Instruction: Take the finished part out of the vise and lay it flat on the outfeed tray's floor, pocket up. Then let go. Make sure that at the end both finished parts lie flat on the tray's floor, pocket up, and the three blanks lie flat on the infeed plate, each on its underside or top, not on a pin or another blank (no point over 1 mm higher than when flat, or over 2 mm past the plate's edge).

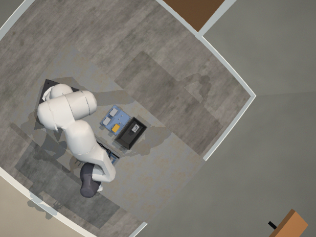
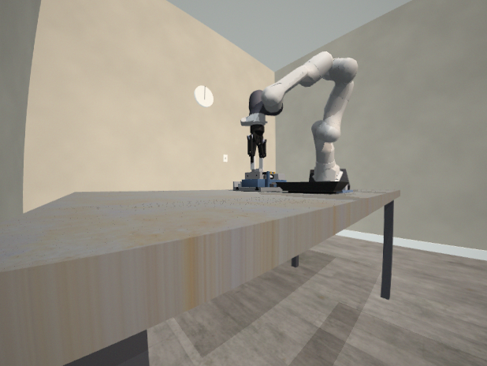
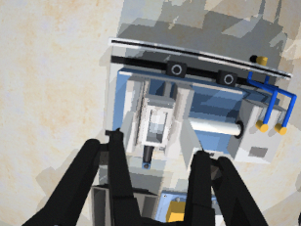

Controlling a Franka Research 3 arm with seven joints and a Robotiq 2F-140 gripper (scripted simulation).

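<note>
The blue vise lies 70 mm behind my hand, 10 mm to the right of it and 100 mm below it. Round my hand: orange block: 130 mm behind, 240 mm to the left, 110 mm below; blue fixture plate: 180 mm behind, 280 mm to the left, 140 mm below.
</note>
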